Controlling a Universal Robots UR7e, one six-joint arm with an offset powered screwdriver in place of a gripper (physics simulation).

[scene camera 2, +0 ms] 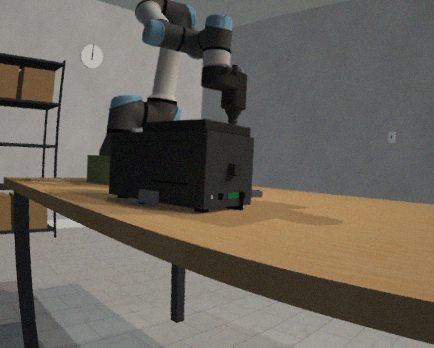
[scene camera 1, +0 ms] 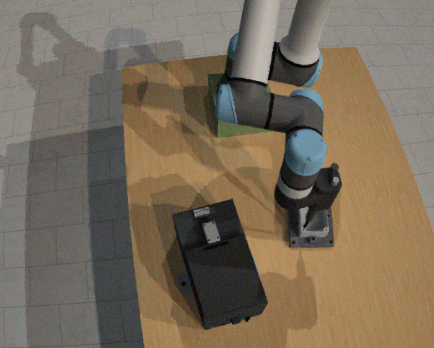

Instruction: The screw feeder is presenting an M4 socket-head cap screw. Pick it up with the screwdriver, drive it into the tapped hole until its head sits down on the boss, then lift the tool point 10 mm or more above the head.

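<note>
The screwdriver (scene camera 1: 309, 220) (scene camera 2: 232, 116) points down over the light grey open box (scene camera 1: 314, 233) on its dark base plate (scene camera 1: 303, 243). In scene camera 1 its dark bit reaches into the box outline; its tip cannot be made out. In scene camera 2 the lower part of the tool is hidden behind the black screw feeder (scene camera 1: 227, 280) (scene camera 2: 160, 165). A corner of the base plate (scene camera 2: 257, 193) shows past the feeder there. The screw, the tapped hole and the boss cannot be made out, so whether the bit carries a screw cannot be told.
The feeder stands on the wooden table (scene camera 1: 360, 280) (scene camera 2: 325, 245), left of the box in scene camera 1, with a small light grey plate (scene camera 1: 211, 231) at its front end. The arm's green base block (scene camera 1: 237, 129) (scene camera 2: 98, 169) is at the back. A shelf rack (scene camera 2: 59, 125) stands behind the table.
</note>
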